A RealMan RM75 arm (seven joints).
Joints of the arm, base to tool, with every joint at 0 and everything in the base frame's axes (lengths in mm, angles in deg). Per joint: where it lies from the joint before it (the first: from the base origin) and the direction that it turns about. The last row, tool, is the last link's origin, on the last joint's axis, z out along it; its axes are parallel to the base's.
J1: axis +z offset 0 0 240.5
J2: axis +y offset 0 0 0
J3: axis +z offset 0 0 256
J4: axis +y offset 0 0 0
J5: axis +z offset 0 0 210
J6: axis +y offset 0 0 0
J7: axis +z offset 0 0 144
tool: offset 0 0 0
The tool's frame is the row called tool.
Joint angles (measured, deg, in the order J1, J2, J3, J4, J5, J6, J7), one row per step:
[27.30 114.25 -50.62 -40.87 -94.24 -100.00 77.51]
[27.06 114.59 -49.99 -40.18 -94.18 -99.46 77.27]
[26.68 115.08 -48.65 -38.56 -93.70 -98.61 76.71]
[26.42 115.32 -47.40 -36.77 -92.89 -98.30 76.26]
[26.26 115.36 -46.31 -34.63 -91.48 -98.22 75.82]
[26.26 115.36 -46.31 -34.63 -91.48 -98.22 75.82]
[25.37 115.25 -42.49 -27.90 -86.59 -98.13 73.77]
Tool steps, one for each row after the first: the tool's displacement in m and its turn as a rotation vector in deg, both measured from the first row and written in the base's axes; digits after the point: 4 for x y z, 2 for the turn. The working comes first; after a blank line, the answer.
Tool pose at each row, in the base's axes (x y z in m, rotation vector in deg; the steps are taken from these numbers as rounded here):
[0.2314 0.3188 0.0409 -158.73 20.32 57.92]
[0.2340 0.3184 0.0389 -157.50 21.66 58.52]
[0.2389 0.3178 0.0365 -154.84 24.15 60.14]
[0.2431 0.3167 0.0354 -152.40 26.39 62.25]
[0.2466 0.3158 0.0354 -149.72 28.56 64.98]
[0.2466 0.3158 0.0354 -149.72 28.56 64.98]
[0.2604 0.3116 0.0387 -139.59 34.28 72.92]

[0.0026 -0.0004 -0.0020 0.49 0.65 -1.15]
[0.0075 -0.0010 -0.0044 1.57 2.26 -3.35]
[0.0117 -0.0021 -0.0055 2.36 4.18 -5.22]
[0.0152 -0.0030 -0.0055 3.13 6.59 -7.02]
[0.0152 -0.0030 -0.0055 3.13 6.59 -7.02]
[0.0290 -0.0072 -0.0022 7.01 14.23 -12.74]

